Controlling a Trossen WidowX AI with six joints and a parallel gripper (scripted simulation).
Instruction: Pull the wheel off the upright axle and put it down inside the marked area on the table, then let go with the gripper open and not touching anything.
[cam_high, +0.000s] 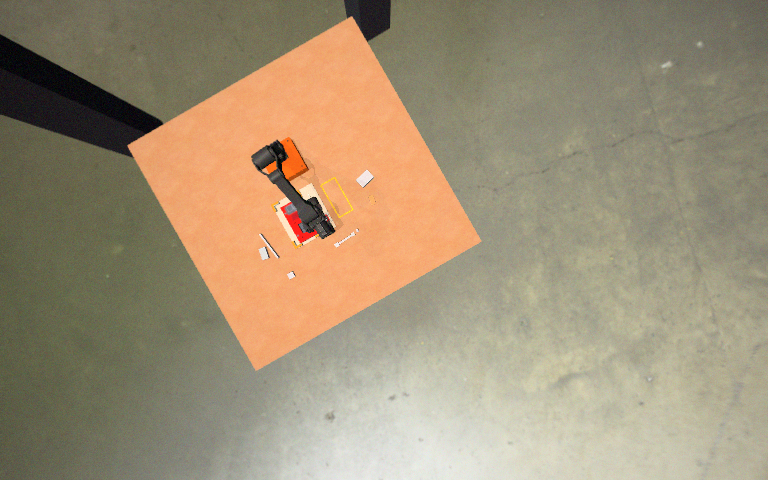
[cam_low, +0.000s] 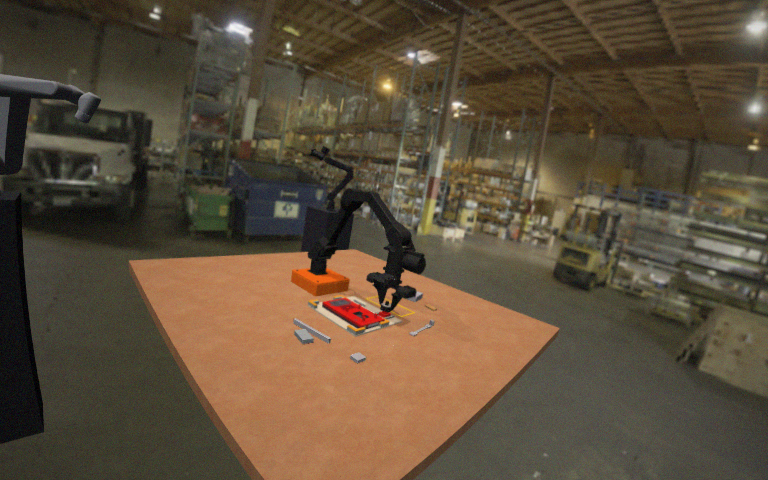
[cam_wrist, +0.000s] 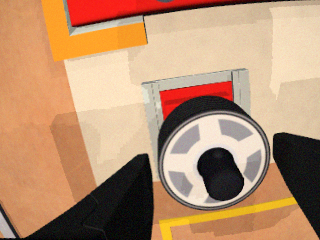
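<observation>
Right now the wheel is right at my gripper tip.
</observation>
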